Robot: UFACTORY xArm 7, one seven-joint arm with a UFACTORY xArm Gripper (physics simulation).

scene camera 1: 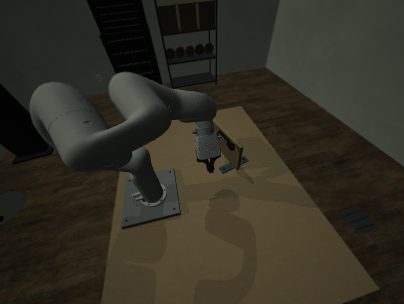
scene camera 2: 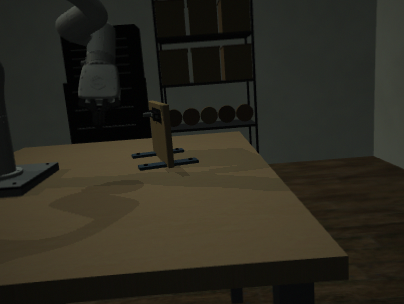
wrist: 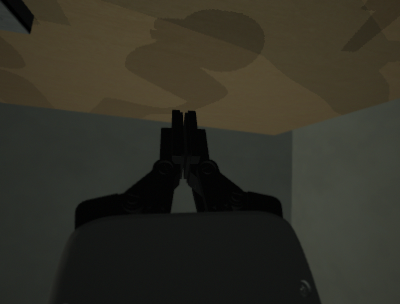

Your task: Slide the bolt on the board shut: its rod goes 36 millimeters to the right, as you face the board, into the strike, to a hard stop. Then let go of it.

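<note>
The board stands upright on dark blue feet. The bolt is a small dark fitting high on the board's face toward the robot's base, and its light handle sticks out on that side. How far the rod reaches toward the strike is too small and dark to tell. My gripper is shut and empty, fingers pointing down. It is on the handle's side of the board, apart from board and bolt. The board and bolt do not show in the wrist view.
The board's near foot lies on the table. The robot's base plate is left of the board. A shelf rack and a black cabinet stand behind the table.
</note>
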